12 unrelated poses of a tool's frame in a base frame.
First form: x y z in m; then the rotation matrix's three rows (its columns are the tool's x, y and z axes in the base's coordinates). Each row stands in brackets.
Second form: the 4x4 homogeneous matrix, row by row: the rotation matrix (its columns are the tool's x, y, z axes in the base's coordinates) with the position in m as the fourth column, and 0 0 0 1 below. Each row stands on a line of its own. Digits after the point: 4 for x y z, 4 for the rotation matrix.
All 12 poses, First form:
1: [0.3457, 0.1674, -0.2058], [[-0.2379, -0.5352, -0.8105], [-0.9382, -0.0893, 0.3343], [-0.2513, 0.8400, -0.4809]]
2: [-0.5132, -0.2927, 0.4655], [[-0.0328, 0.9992, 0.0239], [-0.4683, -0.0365, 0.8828], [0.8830, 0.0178, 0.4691]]
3: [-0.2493, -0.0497, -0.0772], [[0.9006, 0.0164, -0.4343], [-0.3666, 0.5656, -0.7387], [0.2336, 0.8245, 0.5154]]
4: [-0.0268, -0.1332, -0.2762], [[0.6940, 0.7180, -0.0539], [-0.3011, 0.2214, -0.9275], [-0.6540, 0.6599, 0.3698]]
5: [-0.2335, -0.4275, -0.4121], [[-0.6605, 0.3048, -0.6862], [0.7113, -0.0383, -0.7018], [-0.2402, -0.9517, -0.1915]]
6: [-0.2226, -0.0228, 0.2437], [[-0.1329, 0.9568, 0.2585], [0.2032, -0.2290, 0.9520], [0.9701, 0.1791, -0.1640]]
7: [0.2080, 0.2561, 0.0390], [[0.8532, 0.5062, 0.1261], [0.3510, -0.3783, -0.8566], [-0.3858, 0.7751, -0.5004]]
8: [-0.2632, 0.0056, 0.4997], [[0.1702, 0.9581, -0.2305], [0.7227, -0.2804, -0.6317], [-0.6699, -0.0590, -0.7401]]
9: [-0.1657, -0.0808, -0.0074], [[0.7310, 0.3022, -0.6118], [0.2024, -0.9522, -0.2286], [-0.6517, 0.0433, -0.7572]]
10: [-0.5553, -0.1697, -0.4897], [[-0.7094, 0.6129, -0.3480], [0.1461, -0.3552, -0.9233], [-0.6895, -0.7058, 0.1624]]
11: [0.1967, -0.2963, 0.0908], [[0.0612, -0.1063, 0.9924], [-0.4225, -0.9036, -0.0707], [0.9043, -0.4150, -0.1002]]
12: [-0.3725, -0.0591, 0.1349], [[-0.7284, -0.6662, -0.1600], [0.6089, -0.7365, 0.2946], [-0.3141, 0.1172, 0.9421]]
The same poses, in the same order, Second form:
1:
-0.2379, -0.5352, -0.8105, 0.3457
-0.9382, -0.0893, 0.3343, 0.1674
-0.2513, 0.8400, -0.4809, -0.2058
0, 0, 0, 1

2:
-0.0328, 0.9992, 0.0239, -0.5132
-0.4683, -0.0365, 0.8828, -0.2927
0.8830, 0.0178, 0.4691, 0.4655
0, 0, 0, 1

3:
0.9006, 0.0164, -0.4343, -0.2493
-0.3666, 0.5656, -0.7387, -0.0497
0.2336, 0.8245, 0.5154, -0.0772
0, 0, 0, 1

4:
0.6940, 0.7180, -0.0539, -0.0268
-0.3011, 0.2214, -0.9275, -0.1332
-0.6540, 0.6599, 0.3698, -0.2762
0, 0, 0, 1

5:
-0.6605, 0.3048, -0.6862, -0.2335
0.7113, -0.0383, -0.7018, -0.4275
-0.2402, -0.9517, -0.1915, -0.4121
0, 0, 0, 1

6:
-0.1329, 0.9568, 0.2585, -0.2226
0.2032, -0.2290, 0.9520, -0.0228
0.9701, 0.1791, -0.1640, 0.2437
0, 0, 0, 1

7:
0.8532, 0.5062, 0.1261, 0.2080
0.3510, -0.3783, -0.8566, 0.2561
-0.3858, 0.7751, -0.5004, 0.0390
0, 0, 0, 1

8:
0.1702, 0.9581, -0.2305, -0.2632
0.7227, -0.2804, -0.6317, 0.0056
-0.6699, -0.0590, -0.7401, 0.4997
0, 0, 0, 1

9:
0.7310, 0.3022, -0.6118, -0.1657
0.2024, -0.9522, -0.2286, -0.0808
-0.6517, 0.0433, -0.7572, -0.0074
0, 0, 0, 1

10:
-0.7094, 0.6129, -0.3480, -0.5553
0.1461, -0.3552, -0.9233, -0.1697
-0.6895, -0.7058, 0.1624, -0.4897
0, 0, 0, 1

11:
0.0612, -0.1063, 0.9924, 0.1967
-0.4225, -0.9036, -0.0707, -0.2963
0.9043, -0.4150, -0.1002, 0.0908
0, 0, 0, 1

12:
-0.7284, -0.6662, -0.1600, -0.3725
0.6089, -0.7365, 0.2946, -0.0591
-0.3141, 0.1172, 0.9421, 0.1349
0, 0, 0, 1

